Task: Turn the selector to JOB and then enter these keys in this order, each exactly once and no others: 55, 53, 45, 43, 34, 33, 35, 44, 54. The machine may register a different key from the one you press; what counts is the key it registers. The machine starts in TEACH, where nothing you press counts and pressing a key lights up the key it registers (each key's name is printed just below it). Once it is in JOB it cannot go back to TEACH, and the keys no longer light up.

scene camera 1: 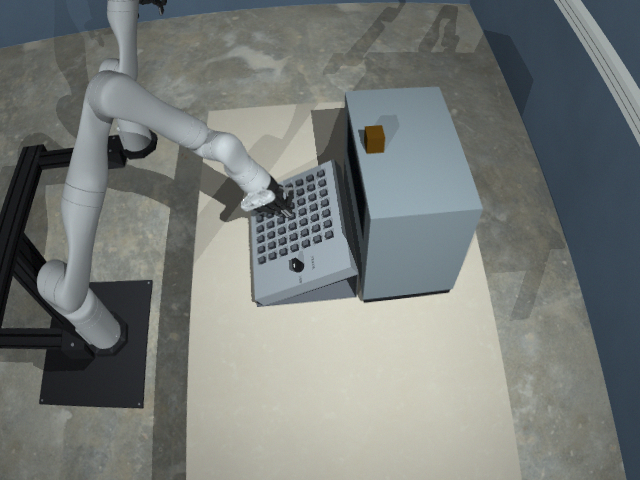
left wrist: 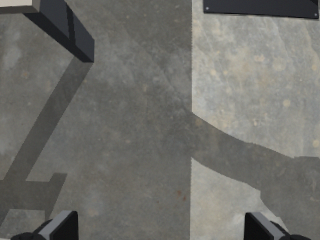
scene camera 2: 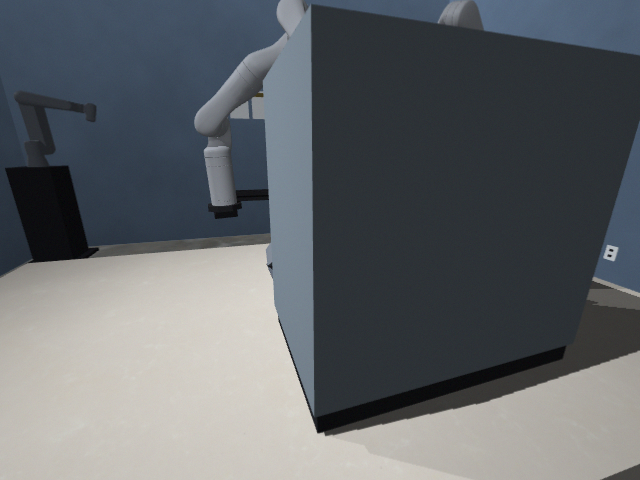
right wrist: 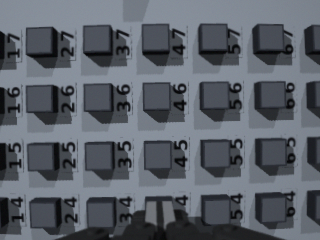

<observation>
my right gripper: scene camera 1; right wrist; not seen in the left wrist view (out of frame); not seen in scene camera 2 (hidden by a large grey cabinet)
same spot on my right gripper: (right wrist: 158, 212) = (scene camera 1: 286, 213)
</observation>
